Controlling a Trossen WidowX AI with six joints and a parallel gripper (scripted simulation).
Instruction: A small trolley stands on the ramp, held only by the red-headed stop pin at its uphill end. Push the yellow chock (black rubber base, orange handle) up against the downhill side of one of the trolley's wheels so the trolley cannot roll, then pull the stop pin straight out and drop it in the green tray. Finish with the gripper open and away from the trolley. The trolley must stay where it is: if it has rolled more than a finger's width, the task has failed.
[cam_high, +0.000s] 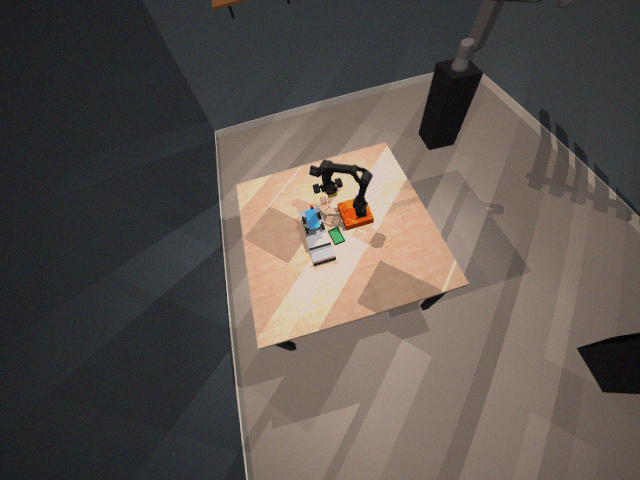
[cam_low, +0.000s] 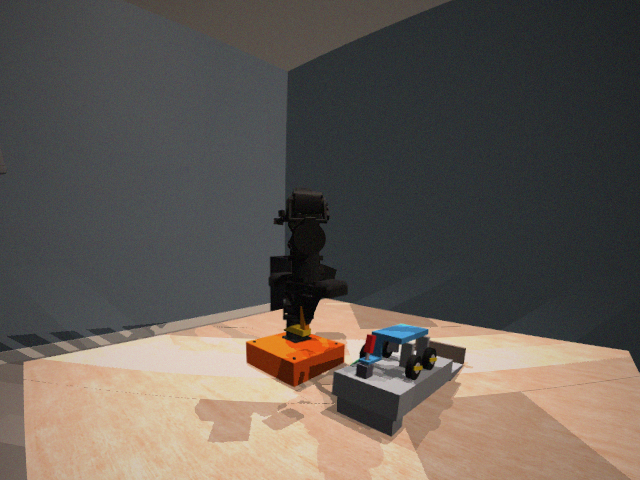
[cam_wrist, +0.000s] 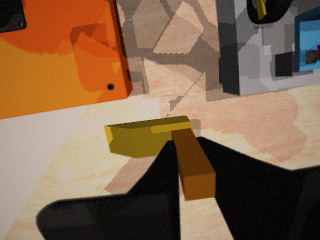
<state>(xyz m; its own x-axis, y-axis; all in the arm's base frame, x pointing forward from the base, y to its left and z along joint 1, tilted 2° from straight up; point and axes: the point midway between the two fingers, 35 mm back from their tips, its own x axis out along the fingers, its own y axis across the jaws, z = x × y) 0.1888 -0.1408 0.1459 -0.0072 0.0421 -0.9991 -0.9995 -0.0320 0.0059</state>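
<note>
The red-headed stop pin is 13 cm ahead of my gripper tip, 5 cm to the left of it and 5 cm below it. The rest, counted from my gripper tip: yellow chock 2 cm behind, 1 cm below; then blue-topped trolley 15 cm ahead, 15 cm to the left, 6 cm below; then grey ramp 15 cm ahead, 15 cm to the left, 13 cm below.
</note>
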